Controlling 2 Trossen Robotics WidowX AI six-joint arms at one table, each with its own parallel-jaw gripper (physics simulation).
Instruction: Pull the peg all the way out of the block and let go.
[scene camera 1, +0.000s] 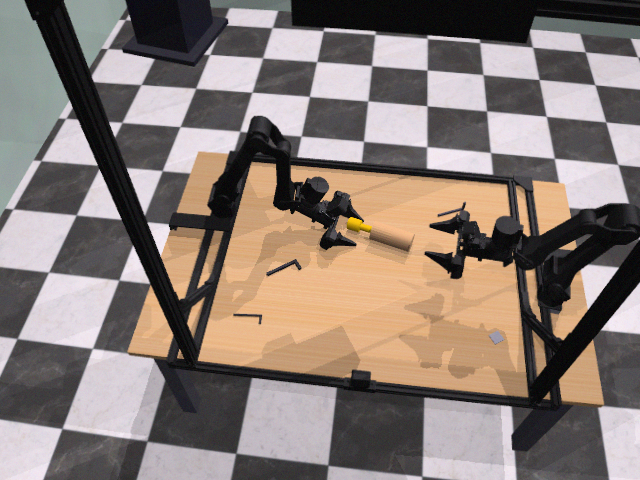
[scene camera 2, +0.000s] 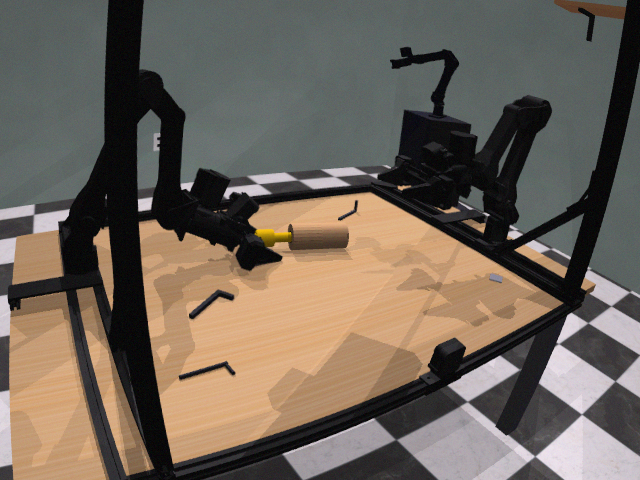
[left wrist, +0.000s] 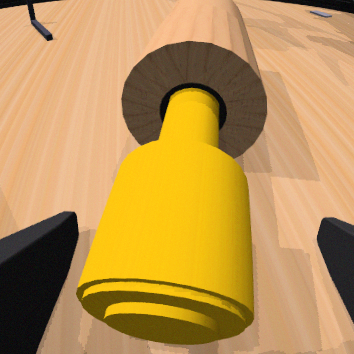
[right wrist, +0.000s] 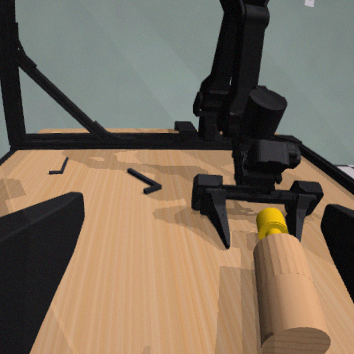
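A yellow peg has a thick head and a thinner shaft that enters the hole in the end of the round wooden block. The block lies on its side on the table. My left gripper is open, with its fingers on either side of the peg's head and gaps to both. My right gripper is open and empty, off the block's other end. The shaft's inner part is hidden in the block.
Black L-shaped keys lie on the table; another key lies behind the block. A small grey square lies at the right. A black frame borders the table.
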